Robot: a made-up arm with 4 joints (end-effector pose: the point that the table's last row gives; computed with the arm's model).
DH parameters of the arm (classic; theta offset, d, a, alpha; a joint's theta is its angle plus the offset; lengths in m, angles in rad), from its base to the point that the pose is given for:
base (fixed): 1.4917 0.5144 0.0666 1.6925
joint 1: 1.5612 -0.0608 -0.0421 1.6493
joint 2: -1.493 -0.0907 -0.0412 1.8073
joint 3: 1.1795 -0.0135 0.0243 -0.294
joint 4: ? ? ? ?
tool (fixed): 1.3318 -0.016 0 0
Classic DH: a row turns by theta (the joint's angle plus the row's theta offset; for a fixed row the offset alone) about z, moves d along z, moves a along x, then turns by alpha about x.
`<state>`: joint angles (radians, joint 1 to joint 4).
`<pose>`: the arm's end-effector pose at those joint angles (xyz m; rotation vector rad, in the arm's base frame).
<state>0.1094 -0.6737 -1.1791 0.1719</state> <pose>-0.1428 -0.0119 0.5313 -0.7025 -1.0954 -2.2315</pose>
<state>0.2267 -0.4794 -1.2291 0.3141</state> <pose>-0.1291 -0.0108 0.5383 -0.8984 -0.7972 -2.2046</pose>
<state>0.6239 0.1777 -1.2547 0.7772</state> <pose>-0.0597 -0.0062 0.5368 -1.4967 0.0764 -1.8059</pose>
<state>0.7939 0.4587 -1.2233 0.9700</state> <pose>-0.0256 0.0042 0.5234 -1.7200 0.3050 -1.5045</pose>
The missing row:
joint 4: 0.2301 -0.0819 0.0604 -1.8192
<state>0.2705 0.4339 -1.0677 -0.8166</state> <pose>-0.0396 -0.0679 0.5326 -0.5838 -0.5997 -1.0055</pose>
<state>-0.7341 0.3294 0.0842 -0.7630</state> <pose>-0.0603 0.0713 0.5661 -2.0376 -1.7485 -1.3733</pose>
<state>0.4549 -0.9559 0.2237 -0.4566</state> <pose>-0.1170 0.0768 0.5080 0.3915 0.0963 2.8910</pose>
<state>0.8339 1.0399 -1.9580 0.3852</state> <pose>0.0250 -0.0301 0.4365 -0.6031 0.1108 -0.5293</pose>
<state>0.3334 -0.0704 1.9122 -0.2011</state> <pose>0.0710 0.0306 0.5270 1.0045 -0.6620 1.1448</pose>
